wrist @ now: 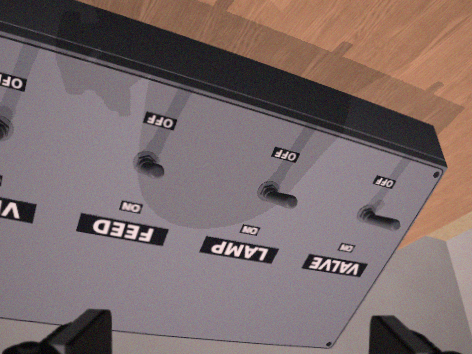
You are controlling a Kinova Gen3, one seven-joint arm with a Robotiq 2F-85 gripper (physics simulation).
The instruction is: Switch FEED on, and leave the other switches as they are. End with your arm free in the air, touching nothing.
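Places are measured from the arm's base along level axes (x ahead, y left, z up), in centimetres.
Pixels of known places: gripper, between the fingertips: (240, 342).
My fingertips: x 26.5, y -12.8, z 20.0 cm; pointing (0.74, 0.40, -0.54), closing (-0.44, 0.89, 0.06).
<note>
Behind a point stands the place of what it marks.
The grey switch panel (165, 280) @(x 55.6, y -6.1, z 7.0 cm) shows at an angle, with its labels upside down. The FEED switch (156, 170) @(x 41.0, y -11.9, z 4.1 cm) is a short dark lever left of centre, between its OFF label above and its ON label below. The LAMP switch (287, 201) @(x 41.2, y -0.2, z 4.1 cm) and the VALVE switch (387, 221) @(x 41.7, y 11.7, z 3.5 cm) stand to its right. All three levers point right and slightly down in the picture; I cannot tell surely which setting each is in. Another switch (3, 131) @(x 43.3, y -23.2, z 2.2 cm) is cut off at the left edge. My gripper (240, 331) @(x 26.5, y -12.8, z 20.0 cm) is open and empty, its fingertips low in the view and away from the levers.
The panel's dark side wall (225, 62) @(x 38.3, y -7.1, z -6.9 cm) runs across the top. Beyond it lies a wooden surface (400, 30) @(x 29.6, y 6.1, z -8.7 cm) with shadows on it. A grey surface (425, 285) shows past the panel's right edge. A broad shadow falls around the FEED and LAMP switches.
</note>
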